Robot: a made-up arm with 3 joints. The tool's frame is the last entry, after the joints.
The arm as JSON. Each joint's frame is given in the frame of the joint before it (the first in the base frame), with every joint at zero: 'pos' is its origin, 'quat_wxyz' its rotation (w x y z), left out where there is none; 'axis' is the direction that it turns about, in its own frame. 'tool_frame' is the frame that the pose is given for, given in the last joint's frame.
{
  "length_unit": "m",
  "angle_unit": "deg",
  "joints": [
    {
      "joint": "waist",
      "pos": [
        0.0,
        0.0,
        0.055
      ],
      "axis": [
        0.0,
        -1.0,
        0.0
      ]
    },
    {
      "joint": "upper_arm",
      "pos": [
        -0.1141,
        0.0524,
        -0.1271
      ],
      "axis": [
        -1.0,
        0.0,
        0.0
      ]
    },
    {
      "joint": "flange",
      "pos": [
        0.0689,
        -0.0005,
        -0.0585
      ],
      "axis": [
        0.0,
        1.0,
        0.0
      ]
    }
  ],
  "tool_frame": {
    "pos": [
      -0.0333,
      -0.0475,
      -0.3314
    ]
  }
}
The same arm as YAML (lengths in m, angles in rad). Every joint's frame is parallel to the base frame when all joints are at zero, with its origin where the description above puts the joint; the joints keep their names.
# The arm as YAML. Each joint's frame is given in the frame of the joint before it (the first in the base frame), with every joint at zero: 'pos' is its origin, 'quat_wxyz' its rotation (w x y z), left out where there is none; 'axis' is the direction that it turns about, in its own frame. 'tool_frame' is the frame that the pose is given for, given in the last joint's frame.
length_unit: m
angle_unit: rad
joints:
  - joint: waist
    pos: [0.0, 0.0, 0.055]
    axis: "-y"
  - joint: upper_arm
    pos: [-0.1141, 0.0524, -0.1271]
    axis: "-x"
  - joint: flange
    pos: [0.0689, -0.0005, -0.0585]
    axis: "+y"
tool_frame:
  pos: [-0.0333, -0.0475, -0.3314]

